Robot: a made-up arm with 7 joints.
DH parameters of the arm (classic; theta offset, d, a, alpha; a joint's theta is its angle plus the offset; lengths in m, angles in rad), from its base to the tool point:
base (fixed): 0.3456 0 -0.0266 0
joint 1: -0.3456 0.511 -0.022 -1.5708
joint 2: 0 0.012 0.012 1.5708
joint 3: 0 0.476 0.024 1.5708
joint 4: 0 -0.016 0.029 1.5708
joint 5: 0 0.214 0.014 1.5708
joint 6: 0 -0.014 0.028 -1.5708
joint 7: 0.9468 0 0.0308 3.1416
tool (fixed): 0.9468 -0.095 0 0
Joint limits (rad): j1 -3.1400..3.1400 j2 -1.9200..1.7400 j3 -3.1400..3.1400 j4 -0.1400..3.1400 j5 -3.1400..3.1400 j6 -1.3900..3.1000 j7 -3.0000..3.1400
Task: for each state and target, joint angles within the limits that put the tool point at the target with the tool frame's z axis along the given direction. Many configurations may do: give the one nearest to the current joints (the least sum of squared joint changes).
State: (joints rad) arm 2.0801 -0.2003 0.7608 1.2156 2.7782 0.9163 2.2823
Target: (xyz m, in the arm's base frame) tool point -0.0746 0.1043 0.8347 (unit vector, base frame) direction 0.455 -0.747 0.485
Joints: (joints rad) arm 2.3325 -0.3649 -0.2844 0.7173 2.6732 -0.0074 2.5357
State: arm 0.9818 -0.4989 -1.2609 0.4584 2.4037 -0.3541 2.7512
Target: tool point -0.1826 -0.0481 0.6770 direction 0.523 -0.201 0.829
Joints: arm 0.5028 -0.4650 -1.1499 -0.1400 2.4779 -0.8407 2.8311
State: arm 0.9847 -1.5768 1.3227 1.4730 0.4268 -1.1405 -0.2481
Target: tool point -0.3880 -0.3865 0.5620 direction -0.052 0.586 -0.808
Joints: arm 1.0311 -1.9200 0.9582 1.2453 1.3232 -1.3900 -0.2331
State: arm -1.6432 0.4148 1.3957 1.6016 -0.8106 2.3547 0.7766
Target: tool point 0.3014 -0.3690 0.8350 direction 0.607 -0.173 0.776
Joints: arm -1.0947 0.8027 1.2702 2.2377 -0.7124 2.5163 0.6995
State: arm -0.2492 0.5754 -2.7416 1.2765 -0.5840 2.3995 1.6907
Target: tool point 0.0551 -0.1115 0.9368 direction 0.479 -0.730 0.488
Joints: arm 0.0068 0.6102 -2.2980 1.2888 -0.6316 1.8439 1.7127
